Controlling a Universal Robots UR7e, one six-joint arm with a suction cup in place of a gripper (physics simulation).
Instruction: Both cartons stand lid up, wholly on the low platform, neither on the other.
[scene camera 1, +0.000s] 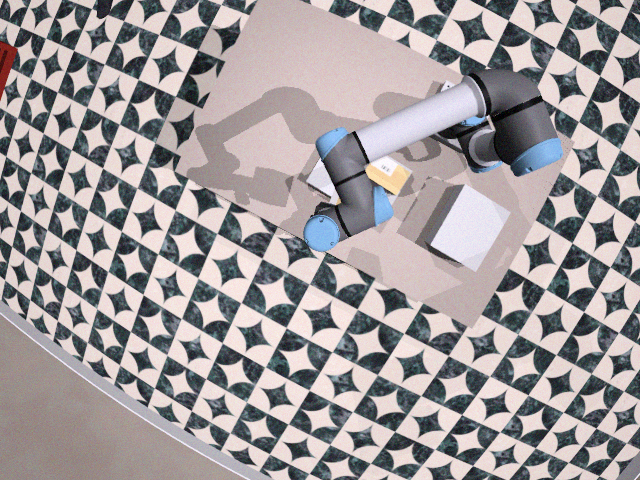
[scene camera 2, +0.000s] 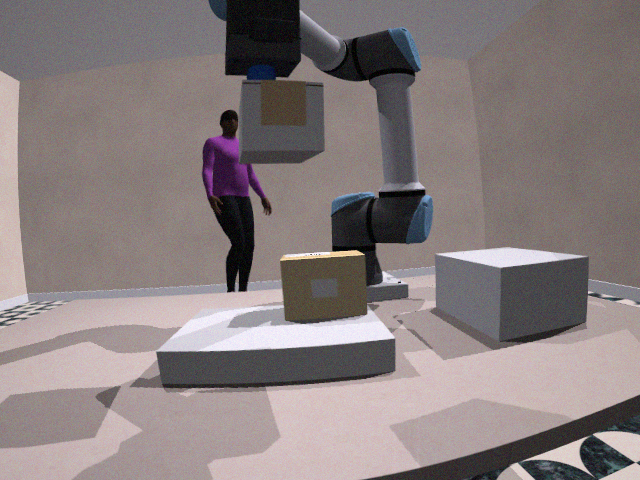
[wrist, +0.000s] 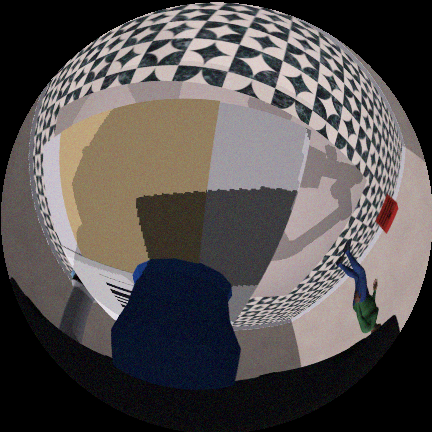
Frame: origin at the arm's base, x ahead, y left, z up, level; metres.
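Seen in the pictures: hand, its tool point: (scene camera 2: 261, 104) (wrist: 184, 267).
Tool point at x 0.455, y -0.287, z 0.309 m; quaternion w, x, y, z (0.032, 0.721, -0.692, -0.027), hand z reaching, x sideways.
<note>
Pixels of each thing's top centre, then the offset from my tool point to it.
- tan carton, centre of its top: (scene camera 2: 321, 254) (scene camera 1: 386, 173) 0.174 m back, 0.115 m left, 0.202 m down
- low white platform, centre of its top: (scene camera 2: 277, 322) (scene camera 1: 359, 175) 0.139 m back, 0.024 m left, 0.302 m down
- taller white block, centre of its top: (scene camera 2: 505, 255) (scene camera 1: 471, 228) 0.090 m back, 0.467 m left, 0.230 m down
My gripper's blue suction cup (scene camera 2: 261, 72) (wrist: 175, 325) is shut on the light grey carton with a tan tape strip (scene camera 2: 281, 140) (wrist: 255, 150). The carton hangs upright and roughly level, high above the low platform in scene camera 2, with the cup left of its top's middle. In scene camera 1 the arm hides the cup and most of this carton. The tan carton (scene camera 1: 395, 178) (scene camera 2: 325, 289) stands on the low white platform (scene camera 1: 319, 178) (scene camera 2: 222, 338), toward its back right in scene camera 2, its white label on top. The cartons are apart.
A taller white block (scene camera 1: 470, 227) (scene camera 2: 542, 297) stands right of the platform. The robot's base plate (scene camera 2: 390, 290) is behind the tan carton. A person in purple (scene camera 2: 227, 167) stands beyond the table. A person in green (wrist: 365, 312) and a red object (scene camera 1: 6, 64) (wrist: 387, 214) are farther off.
</note>
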